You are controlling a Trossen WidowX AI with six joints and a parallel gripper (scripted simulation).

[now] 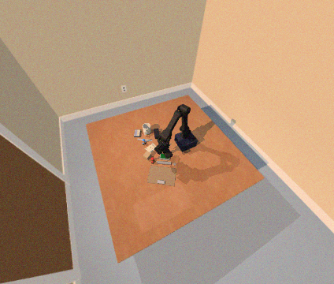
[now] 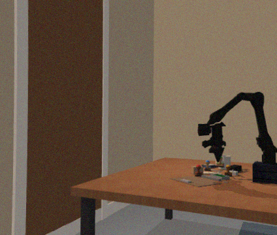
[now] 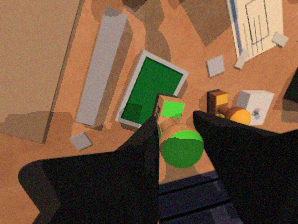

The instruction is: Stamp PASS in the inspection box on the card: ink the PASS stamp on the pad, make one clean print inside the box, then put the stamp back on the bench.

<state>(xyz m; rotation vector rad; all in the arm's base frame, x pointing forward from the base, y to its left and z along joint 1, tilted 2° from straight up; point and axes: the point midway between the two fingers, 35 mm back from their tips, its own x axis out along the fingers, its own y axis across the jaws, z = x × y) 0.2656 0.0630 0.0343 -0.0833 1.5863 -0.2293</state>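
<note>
The cream card lies 5 cm ahead of my gripper tip, 15 cm to the right of it and 10 cm below it. Round my gripper tip: green-knobbed stamp (1 cm behind, 1 cm below); then green ink pad (1 cm behind, 9 cm below); then long grey bar (4 cm ahead, 5 cm to the left, 9 cm below).
</note>
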